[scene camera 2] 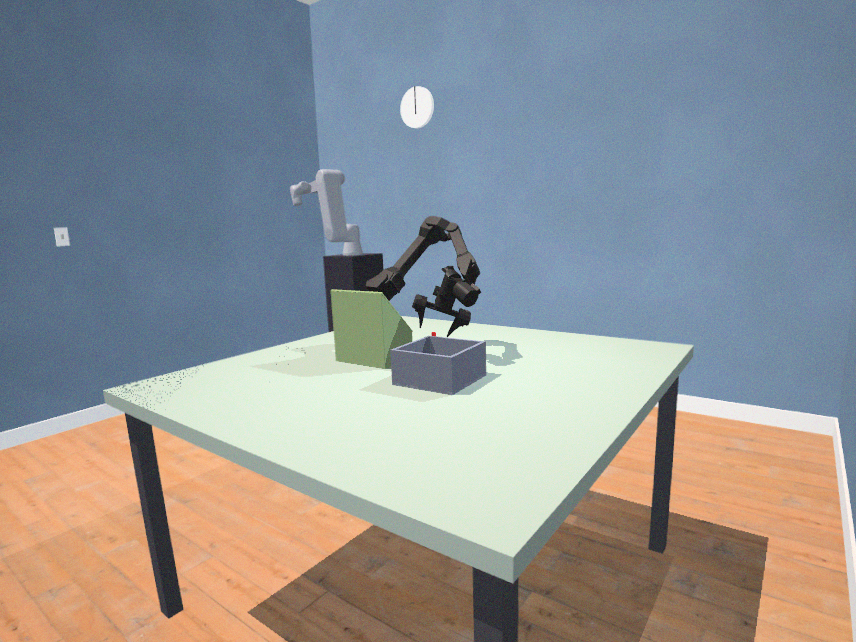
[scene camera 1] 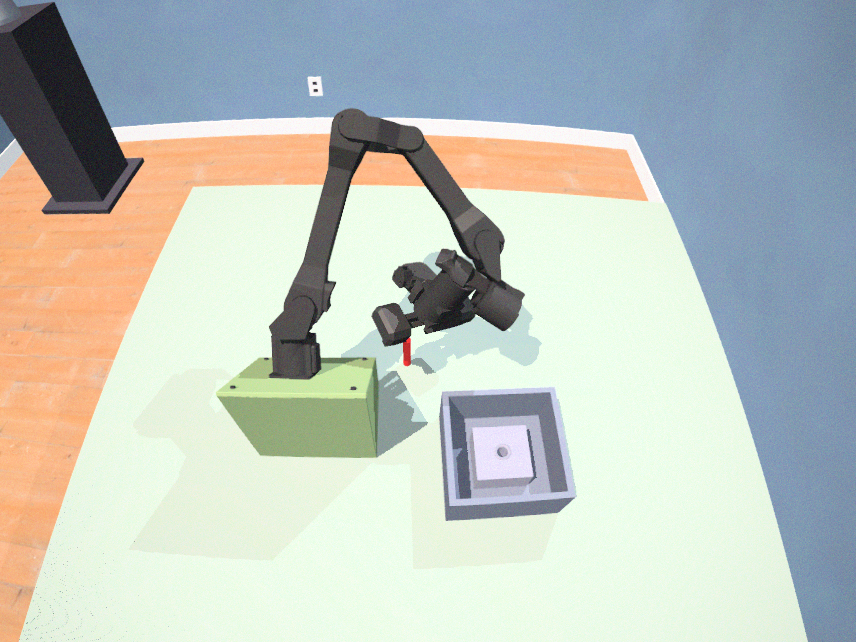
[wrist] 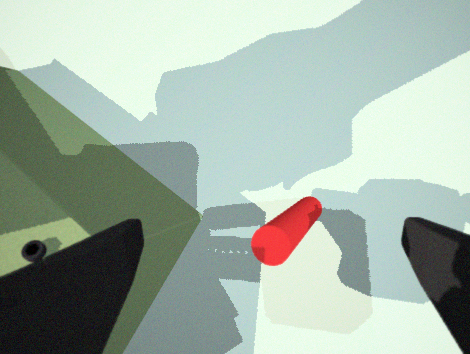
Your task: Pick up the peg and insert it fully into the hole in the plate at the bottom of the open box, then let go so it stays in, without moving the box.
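Frame: origin at the arm's base, x ahead, y left, z up, level; centimetres.
Seen in the pictures: gripper, fingertip midpoint: (scene camera 2: 433,332) (scene camera 1: 405,337) (wrist: 270,230); arm's base, link origin: (scene camera 2: 369,309) (scene camera 1: 295,373).
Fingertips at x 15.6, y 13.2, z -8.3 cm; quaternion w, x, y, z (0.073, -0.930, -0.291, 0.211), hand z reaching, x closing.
Observation:
Pixels of each thing's top centre, then the offset from my fingertips to it.
- red peg, top centre: (wrist: 270,245) (scene camera 1: 406,339) (scene camera 2: 433,332) dx +0.3, dy -0.4, dz +0.0 cm
- open grey box, top centre: (scene camera 1: 506,442) (scene camera 2: 439,345) dx +17.2, dy -19.6, dz +1.8 cm
- pale square plate, top centre: (scene camera 1: 502,451) dx +17.2, dy -19.6, dz -1.9 cm
The red peg (scene camera 1: 406,352) (scene camera 2: 433,334) (wrist: 272,245) stands upright on the table, beside the green block. My gripper (scene camera 2: 434,331) (wrist: 270,230) is open and empty, pointing down above the peg. In the wrist view the peg's round top shows between the spread fingertips, about midway. In scene camera 1 a finger covers part of the peg's top, and the fingertips are hard to make out. The open grey box (scene camera 1: 511,499) (scene camera 2: 423,371) stands apart from the peg. Inside is a pale square plate (scene camera 1: 487,469) with a round, empty hole (scene camera 1: 502,451); the plate is hidden in scene camera 2.
The green block (scene camera 1: 318,427) (scene camera 2: 358,328) (wrist: 165,215) carries the arm's base and stands close to the peg's left in scene camera 1. The box's raised walls surround the plate. A dark pedestal (scene camera 1: 62,103) (scene camera 2: 353,276) with a light grey arm (scene camera 2: 331,207) stands beyond the table.

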